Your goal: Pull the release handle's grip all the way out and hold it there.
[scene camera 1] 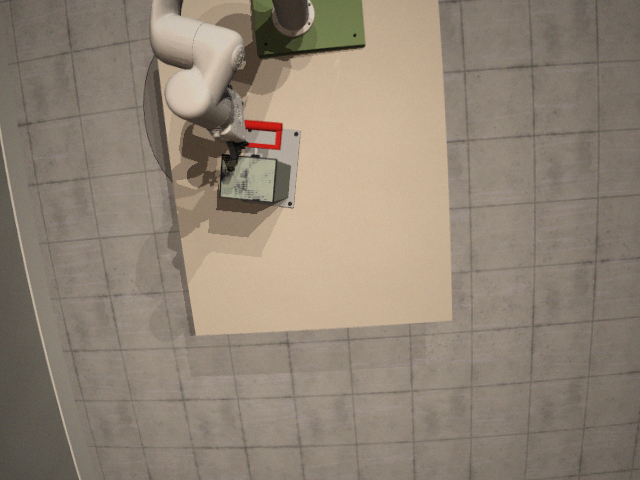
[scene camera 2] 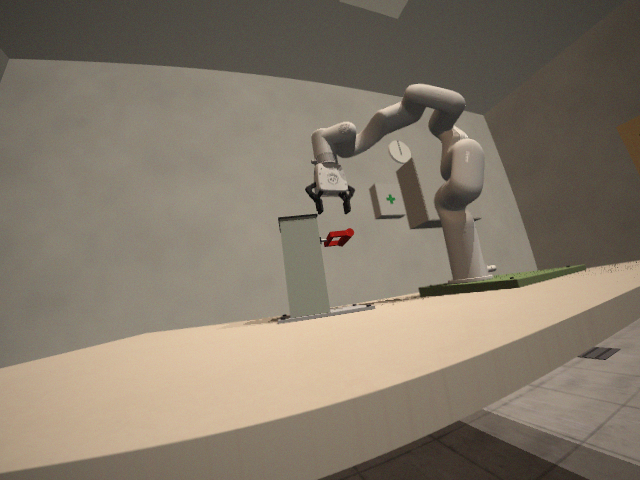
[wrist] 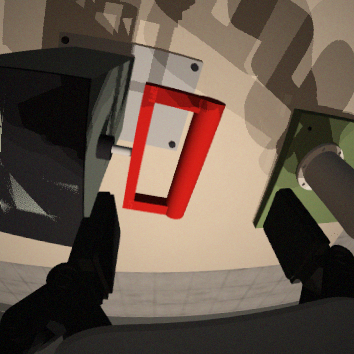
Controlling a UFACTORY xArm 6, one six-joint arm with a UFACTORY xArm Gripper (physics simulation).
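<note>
The release handle (scene camera 1: 263, 125) (scene camera 2: 349, 233) (wrist: 200, 150) is a red rectangular frame with a thick round grip bar on the side away from the housing. A short metal shaft (scene camera 2: 323, 240) (wrist: 121, 150) joins it to the upright grey-green housing (scene camera 1: 250, 178) (scene camera 2: 305, 268) (wrist: 107, 115). My gripper (scene camera 2: 333, 210) (wrist: 196, 210) is open and empty, pointing down. In the second scene view its fingertips are above the handle and near the height of the housing's top. In the wrist view the handle shows beyond the fingertips, and the left finger overlaps the housing's lower corner. The first scene view partly hides the fingers.
The housing stands on a grey mounting plate (scene camera 1: 295, 160) (scene camera 2: 356, 309) (wrist: 175, 75) with dark bolts, near one side edge of the tan table (scene camera 1: 361, 206) (scene camera 2: 258, 372). The arm's base stands on a green plate (scene camera 1: 336, 31) (scene camera 2: 547, 276), on the grip bar's side of the handle.
</note>
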